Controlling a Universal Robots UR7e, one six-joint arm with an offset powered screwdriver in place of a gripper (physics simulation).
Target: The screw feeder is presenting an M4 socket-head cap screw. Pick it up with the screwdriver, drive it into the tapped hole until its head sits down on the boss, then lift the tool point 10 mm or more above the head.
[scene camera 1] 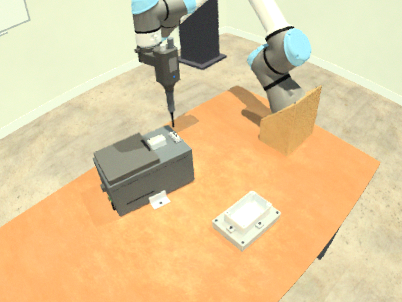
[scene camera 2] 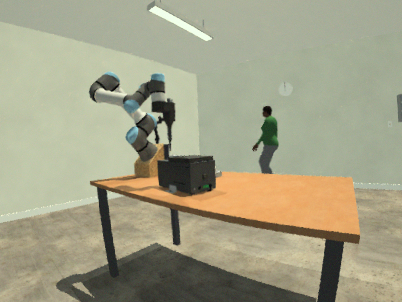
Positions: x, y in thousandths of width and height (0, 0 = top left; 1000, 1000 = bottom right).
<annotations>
A dark grey screw feeder (scene camera 1: 442, 578): 0.98 m from the lens. A pale base plate (scene camera 1: 586, 790): 0.87 m from the lens. A dark lid (scene camera 1: 322, 518): 0.93 m from the lens. The marked spots on the dark grey screw feeder and the pale base plate are 0.28 m apart.
</annotations>
